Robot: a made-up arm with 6 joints.
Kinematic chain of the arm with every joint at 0, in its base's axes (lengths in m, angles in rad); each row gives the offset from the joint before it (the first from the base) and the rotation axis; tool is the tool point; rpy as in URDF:
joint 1: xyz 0 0 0.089 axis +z
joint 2: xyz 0 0 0 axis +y
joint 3: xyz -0.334 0 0.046 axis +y
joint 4: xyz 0.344 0 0.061 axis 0.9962 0 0.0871
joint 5: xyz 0 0 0 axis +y
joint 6: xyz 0.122 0 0.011 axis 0.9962 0 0.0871
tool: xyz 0 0 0 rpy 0 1.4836 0
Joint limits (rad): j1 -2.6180..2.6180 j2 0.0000..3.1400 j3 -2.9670..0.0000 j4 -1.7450..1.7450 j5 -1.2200..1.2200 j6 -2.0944..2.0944
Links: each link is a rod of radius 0.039 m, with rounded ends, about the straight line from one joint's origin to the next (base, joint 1, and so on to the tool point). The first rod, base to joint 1, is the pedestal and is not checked.
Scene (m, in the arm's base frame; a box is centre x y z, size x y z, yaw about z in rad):
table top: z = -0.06
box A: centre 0.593 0.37 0.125 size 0.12 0.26 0.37 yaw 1
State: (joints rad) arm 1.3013 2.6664 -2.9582 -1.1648 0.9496 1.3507
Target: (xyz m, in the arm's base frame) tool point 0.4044 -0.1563 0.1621
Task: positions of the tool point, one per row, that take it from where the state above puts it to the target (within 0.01 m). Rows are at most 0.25 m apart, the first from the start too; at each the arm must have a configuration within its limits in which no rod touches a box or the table.
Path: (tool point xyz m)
1: 0.4198 0.5338 0.4412
2: 0.5048 0.3704 0.5249
3: 0.5247 0.1967 0.5962
4: 0.4832 0.0386 0.6528
5: 0.5328 -0.0123 0.5282
6: 0.5354 -0.0708 0.3953
7: 0.4900 -0.1231 0.2687
8: 0.4044 -0.1563 0.1621

